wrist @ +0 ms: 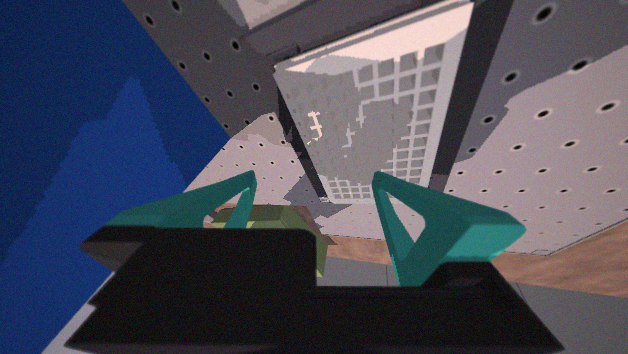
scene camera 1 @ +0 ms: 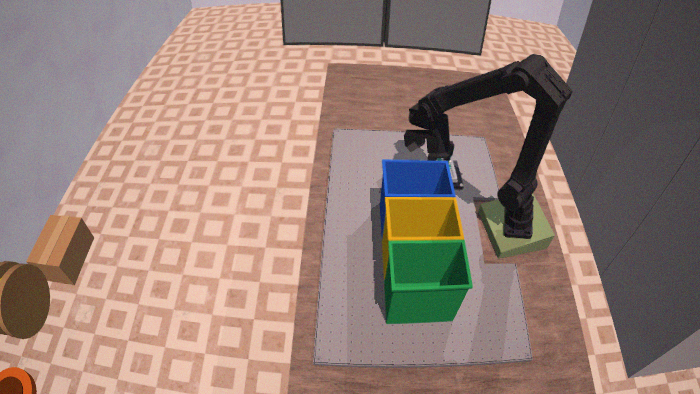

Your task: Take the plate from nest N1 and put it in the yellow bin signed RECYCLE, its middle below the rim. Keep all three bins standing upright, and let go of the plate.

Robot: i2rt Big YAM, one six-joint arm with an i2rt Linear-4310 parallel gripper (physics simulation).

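Places are measured from the arm's base along level axes (x right, y back, z down), in metres.
Pixels of known places: gripper, fingertip midpoint: (wrist: 314, 177); arm's base, origin of the base link: (scene camera 1: 518, 221).
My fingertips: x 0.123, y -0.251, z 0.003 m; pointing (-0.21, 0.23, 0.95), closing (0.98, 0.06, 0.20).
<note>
Ahead of a thing's pixels: the offset from my fingertips to its top centre. Level surfaces: height alone.
A white gridded plate @(dx +0.036, dy -0.022, dz +0.008 m) (scene camera 1: 454, 172) (wrist: 380, 120) lies in a dark nest @(dx +0.036, dy -0.021, dz +0.019 m) (wrist: 462, 100) (scene camera 1: 460, 181) beside the blue bin; the nest's label does not show. My gripper (wrist: 314, 177) is open and empty, with teal fingers. It is low and close to the plate; in the wrist view the right fingertip overlaps the plate's near end and the left fingertip is to the left of it. In the scene view the fingers are mostly hidden. The yellow bin @(dx -0.301, dy -0.040, dz -0.146 m) (scene camera 1: 424, 217) stands upright between the other bins; its sign does not show.
The blue bin @(dx -0.172, dy -0.073, dz -0.146 m) (scene camera 1: 417, 177) (wrist: 60, 100) stands upright close beside the gripper. The green bin @(dx -0.429, dy -0.007, dz -0.146 m) (scene camera 1: 427, 306) stands upright on the yellow bin's other side. All three stand on a grey perforated board @(dz +0.034 m) (scene camera 1: 350, 300). The arm's base is on a green block (scene camera 1: 522, 247).
</note>
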